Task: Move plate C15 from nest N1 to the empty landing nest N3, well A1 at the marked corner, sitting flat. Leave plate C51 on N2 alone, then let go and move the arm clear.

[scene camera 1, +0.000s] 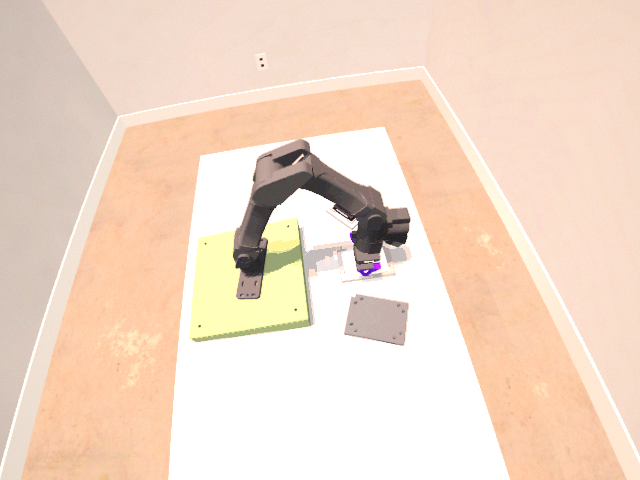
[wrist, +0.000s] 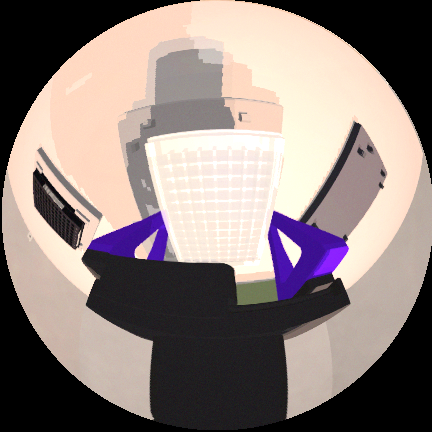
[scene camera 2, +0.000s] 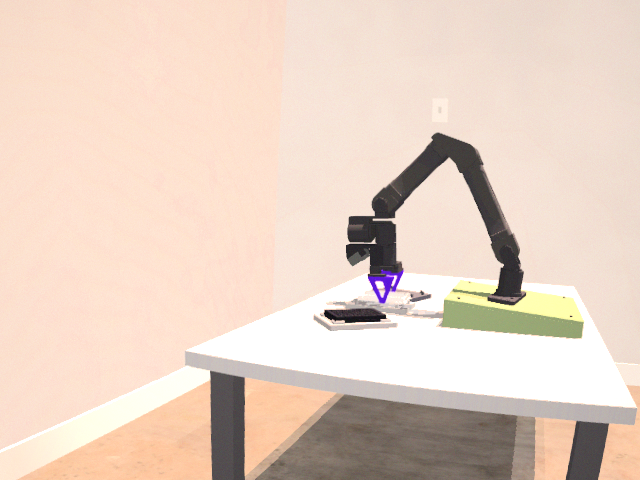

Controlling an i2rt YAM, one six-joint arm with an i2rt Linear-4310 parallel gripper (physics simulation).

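Observation:
Plate C15 (wrist: 215, 189) (scene camera 1: 382, 272) is a pale, see-through well plate. My gripper (wrist: 217, 214) (scene camera 1: 368, 269) (scene camera 2: 385, 289) has purple fingers and is shut on the plate's two long sides, holding it level just above the table. Nest N1 (wrist: 181, 116) (scene camera 1: 328, 255) shows grey beyond and beneath the plate. The empty grey nest N3 (scene camera 1: 376, 319) (wrist: 350, 189) lies flat a short way to the plate's side. The black plate C51 (scene camera 2: 354, 313) (wrist: 54, 209) sits on its white nest N2 (scene camera 2: 330, 323) on the other side; in scene camera 1 the arm hides most of it.
The arm's base stands on a yellow-green block (scene camera 1: 279, 305) (scene camera 2: 516, 314) on the white table (scene camera 1: 320, 413) (scene camera 2: 413, 371). The table edges are close on both long sides.

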